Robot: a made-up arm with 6 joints.
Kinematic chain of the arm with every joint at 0, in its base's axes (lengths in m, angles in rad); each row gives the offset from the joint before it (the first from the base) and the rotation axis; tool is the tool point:
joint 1: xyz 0 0 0.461 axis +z
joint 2: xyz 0 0 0 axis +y
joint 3: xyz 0 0 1.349 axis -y
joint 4: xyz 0 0 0 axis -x
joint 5: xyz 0.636 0 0 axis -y
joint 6: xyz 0 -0.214 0 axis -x
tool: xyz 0 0 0
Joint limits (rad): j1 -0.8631..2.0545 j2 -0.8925..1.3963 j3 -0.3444..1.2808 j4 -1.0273..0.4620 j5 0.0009..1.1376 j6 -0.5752..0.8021
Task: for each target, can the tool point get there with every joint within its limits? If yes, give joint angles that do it. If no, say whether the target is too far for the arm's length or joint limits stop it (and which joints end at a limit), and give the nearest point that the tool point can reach.
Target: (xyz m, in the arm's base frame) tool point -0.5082 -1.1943 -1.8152
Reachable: no: too far | nearest point 0.6008 -1.0200 0.0779 | short by 2.201 m
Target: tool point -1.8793 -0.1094 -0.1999
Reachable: no: joint limits stop it (at a limit: joint 1, joint 2, joint 3, joint 4) | nearest point -0.3859 0.9726 0.0993 | short by 1.868 m
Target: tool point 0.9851 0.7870 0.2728
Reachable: yes | joints 0.7910 1.2178 -0.1340 -0.8132 0.7245 -0.0741
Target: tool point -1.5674 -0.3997 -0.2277
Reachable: no: joint limits stop it (at a limit: joint 1, joint 2, joint 3, joint 4) | nearest point -0.3859 0.9726 0.0993 | short by 1.840 m
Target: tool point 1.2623 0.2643 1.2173
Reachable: yes | joints 0.3689 0.5893 -0.0948 0.2238 0.3806 -0.4444
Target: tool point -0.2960 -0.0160 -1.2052
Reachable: no: joint limits stop it (at a limit: joint 1, joint 2, joint 3, joint 4) | nearest point -0.3859 0.9726 0.0993 | short by 1.639 m
